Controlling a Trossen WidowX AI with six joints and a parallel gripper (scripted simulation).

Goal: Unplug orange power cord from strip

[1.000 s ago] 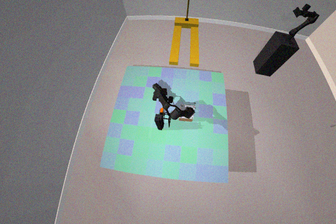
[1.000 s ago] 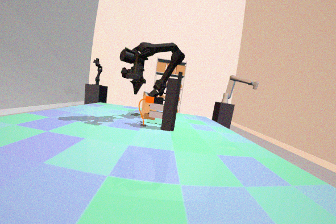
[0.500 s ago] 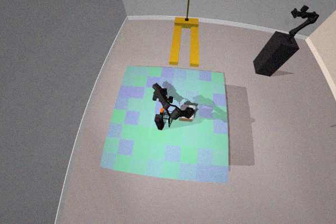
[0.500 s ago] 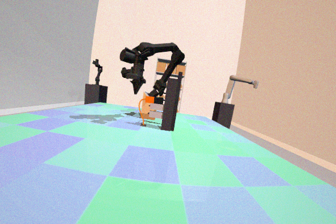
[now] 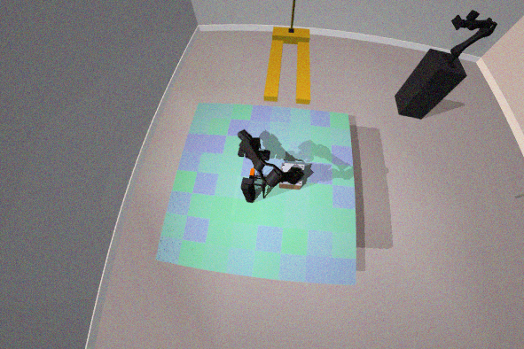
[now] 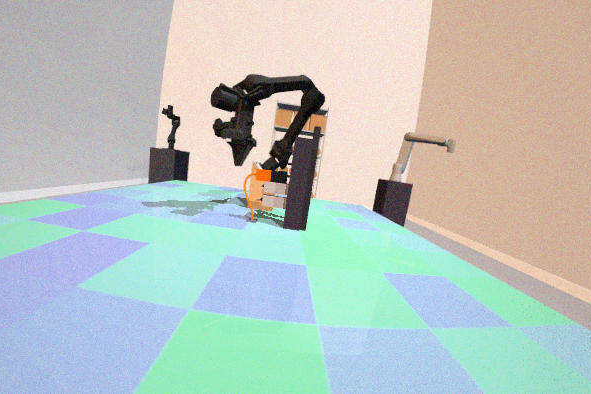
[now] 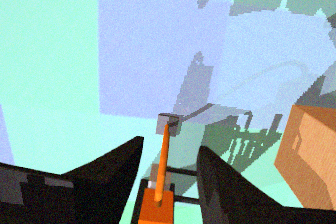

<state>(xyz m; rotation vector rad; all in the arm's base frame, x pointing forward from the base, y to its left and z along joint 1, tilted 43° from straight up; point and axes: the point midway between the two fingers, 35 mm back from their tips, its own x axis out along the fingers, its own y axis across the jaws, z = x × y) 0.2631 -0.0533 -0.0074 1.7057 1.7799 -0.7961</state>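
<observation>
Now: gripper tip 100 mm to the right of the orange plug and 10 mm above it.
</observation>
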